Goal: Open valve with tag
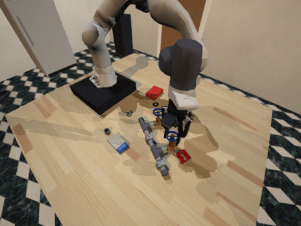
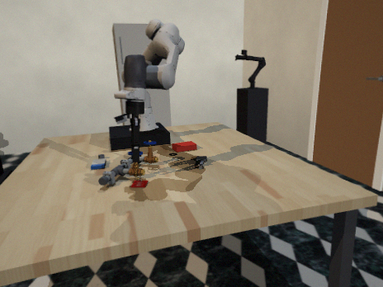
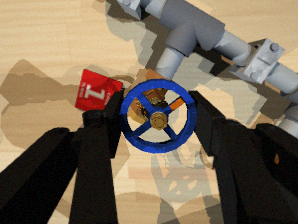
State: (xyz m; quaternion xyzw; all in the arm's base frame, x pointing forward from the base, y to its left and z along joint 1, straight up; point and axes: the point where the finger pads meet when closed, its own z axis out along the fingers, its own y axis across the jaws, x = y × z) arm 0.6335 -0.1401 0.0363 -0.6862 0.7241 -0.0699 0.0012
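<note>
The red tag lies 8 cm ahead of my hand and 10 cm below it. From my hand the other things lie so: red block 32 cm behind, 31 cm to the left, 9 cm below; grey tool 6 cm behind, 32 cm to the left, 10 cm below; blue card 23 cm behind, 15 cm to the right, 10 cm below.
</note>
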